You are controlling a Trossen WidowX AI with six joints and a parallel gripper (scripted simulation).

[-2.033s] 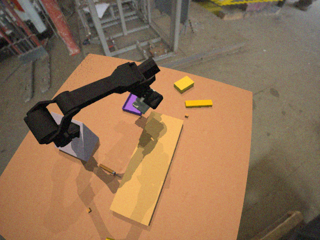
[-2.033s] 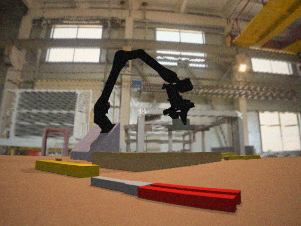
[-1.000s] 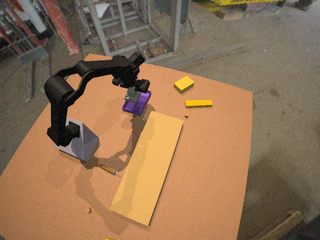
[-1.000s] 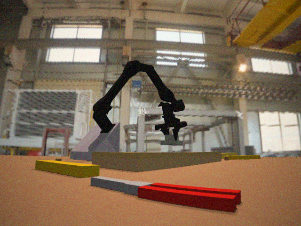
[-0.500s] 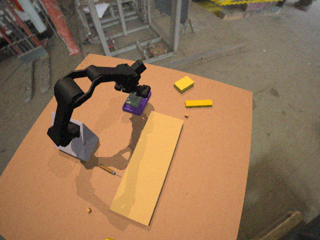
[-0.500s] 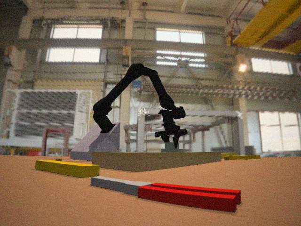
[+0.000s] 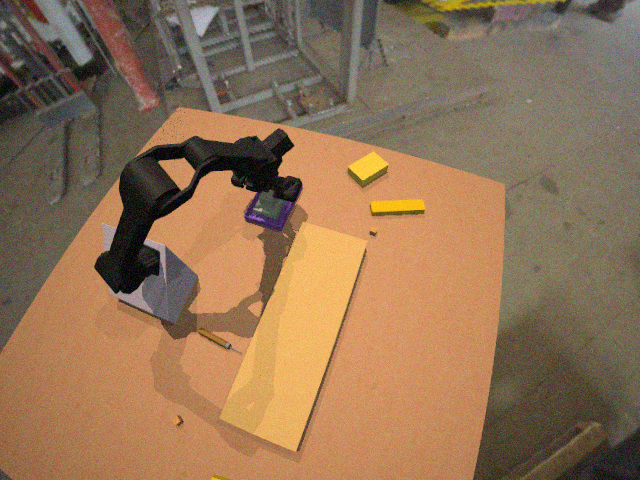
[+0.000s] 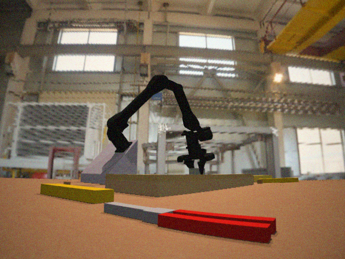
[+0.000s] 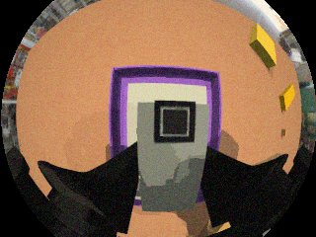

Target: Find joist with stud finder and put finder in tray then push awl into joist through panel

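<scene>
The stud finder lies 20 mm above my gripper tip and 10 mm to the left of it. The rest, counted from my gripper tip: yellow block: 230 mm ahead, 200 mm to the left, 20 mm below; awl: 430 mm to the right, 50 mm ahead, 30 mm below; purple tray: 20 mm below, 10 mm to the right.
</scene>
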